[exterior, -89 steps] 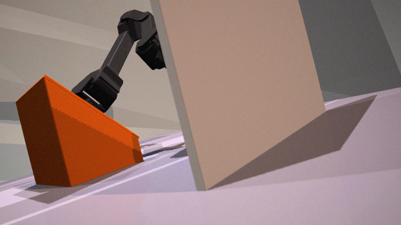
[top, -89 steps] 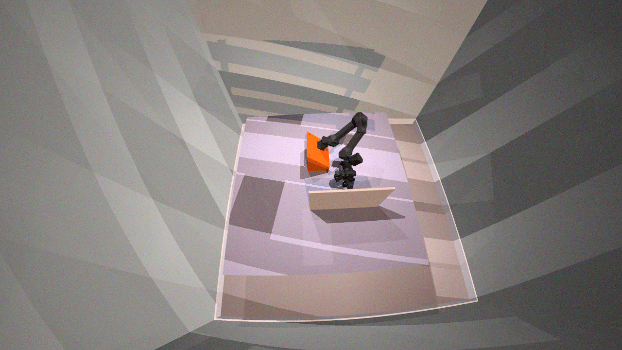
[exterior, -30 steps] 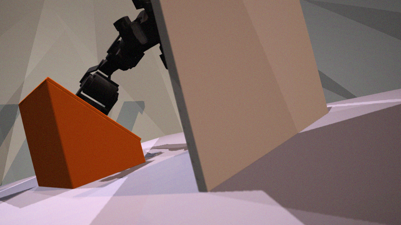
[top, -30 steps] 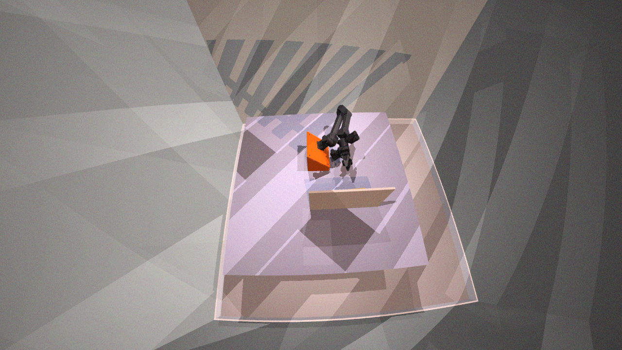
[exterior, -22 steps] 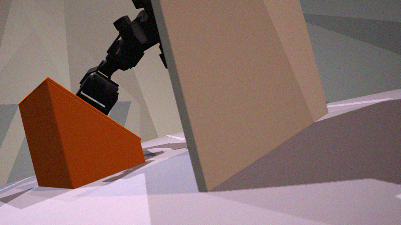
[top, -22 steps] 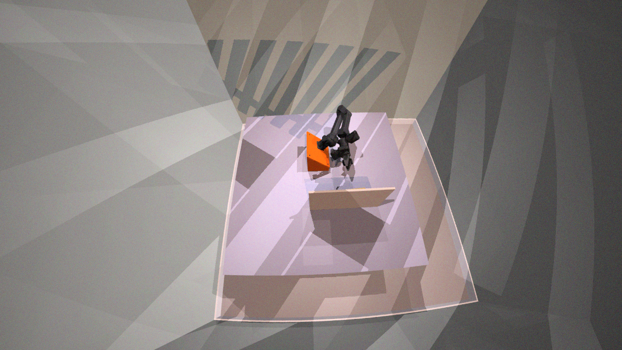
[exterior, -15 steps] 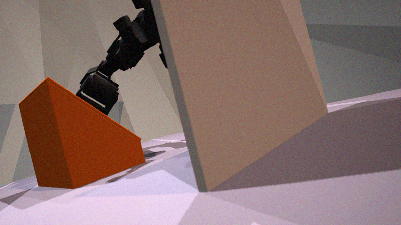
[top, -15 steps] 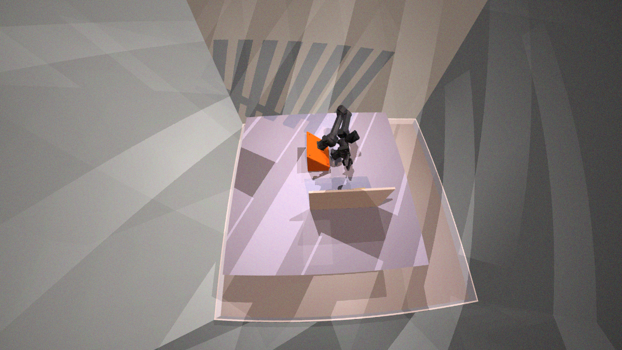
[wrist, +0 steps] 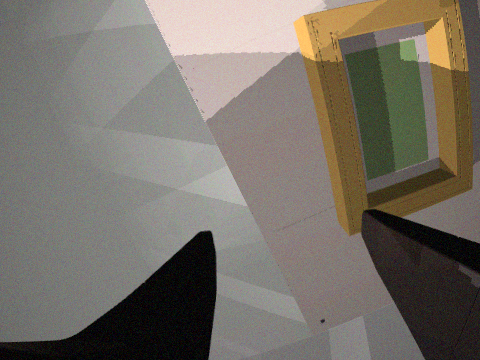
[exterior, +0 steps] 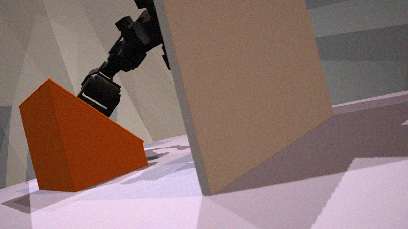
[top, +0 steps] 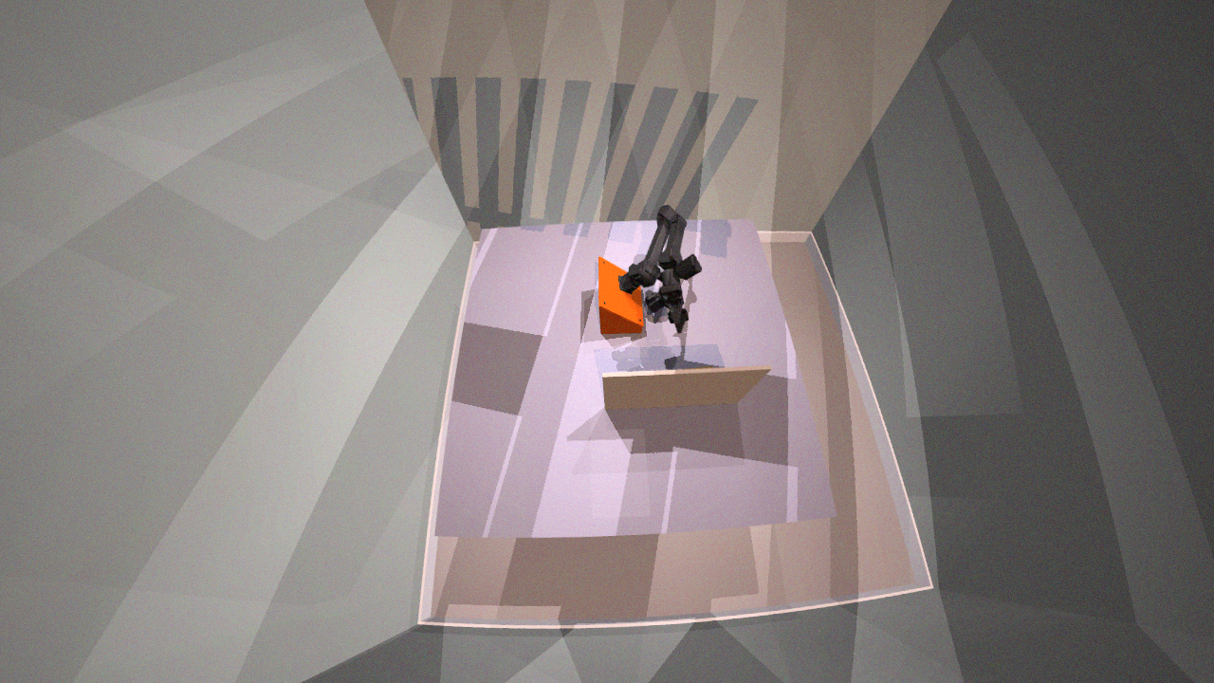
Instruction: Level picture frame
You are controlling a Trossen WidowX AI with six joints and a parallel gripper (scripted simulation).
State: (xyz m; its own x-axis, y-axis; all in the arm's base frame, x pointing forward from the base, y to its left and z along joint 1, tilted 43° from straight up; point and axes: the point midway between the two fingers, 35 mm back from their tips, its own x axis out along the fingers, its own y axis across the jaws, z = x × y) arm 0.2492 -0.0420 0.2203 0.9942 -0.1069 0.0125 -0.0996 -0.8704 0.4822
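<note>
The picture frame lies 130 mm ahead of my gripper tip, 10 mm to the left of it and 110 mm below it. Round my gripper tip: pale wall board 140 mm ahead, 130 mm below.
</note>
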